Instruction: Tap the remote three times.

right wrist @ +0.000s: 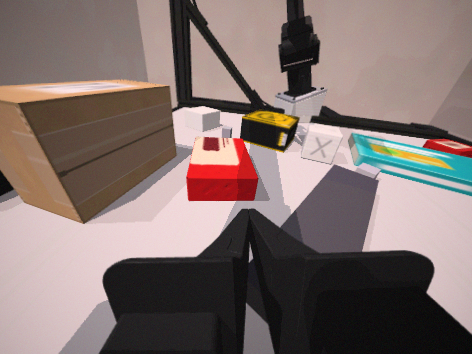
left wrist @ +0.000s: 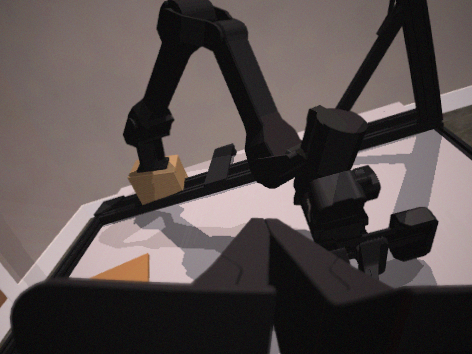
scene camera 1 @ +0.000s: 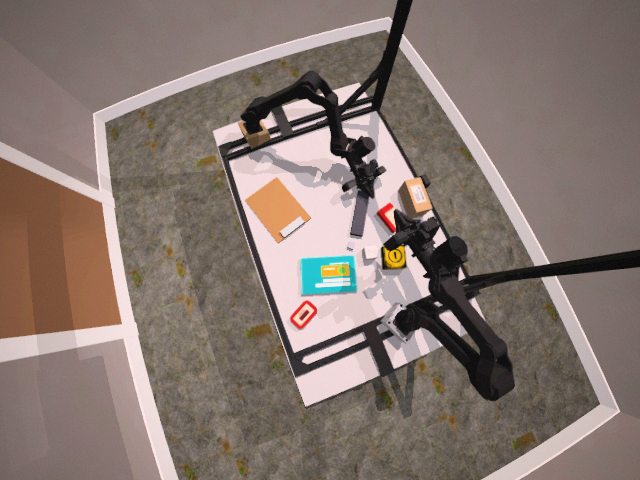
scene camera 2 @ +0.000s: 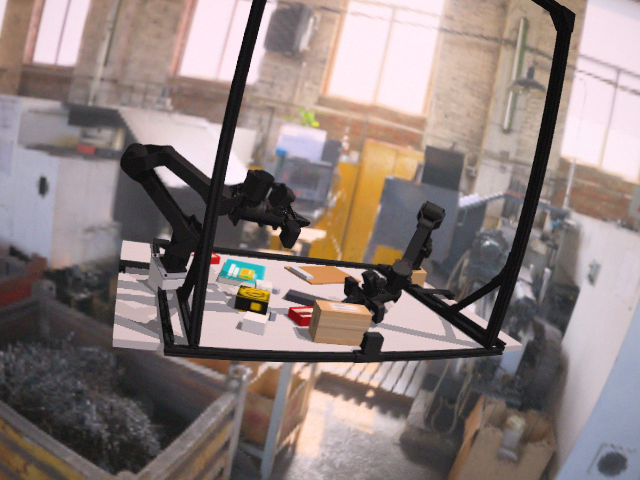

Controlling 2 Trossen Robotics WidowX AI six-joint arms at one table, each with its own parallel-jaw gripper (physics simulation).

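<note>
The remote, a long dark grey bar (scene camera 1: 357,219) (scene camera 2: 300,296) (right wrist: 336,207), lies flat on the white table. My right gripper (scene camera 1: 371,195) (right wrist: 247,215) is shut and empty. Its fingertips are by the remote's upper end in scene camera 1; in the right wrist view its fingers cover the near part. Whether they touch the remote I cannot tell. My left gripper (scene camera 1: 397,212) (scene camera 2: 308,222) (left wrist: 262,231) is shut and empty, raised above the table, away from the remote. The remote does not show in the left wrist view.
A red box (right wrist: 222,186) and a cardboard box (scene camera 1: 415,197) (scene camera 2: 340,322) (right wrist: 115,145) stand beside the remote. A yellow-black box (scene camera 1: 393,257) (scene camera 2: 252,299), white cube (scene camera 1: 370,252) (right wrist: 321,143), teal box (scene camera 1: 316,271), clipboard (scene camera 1: 273,204) and red-rimmed box (scene camera 1: 303,314) are also around.
</note>
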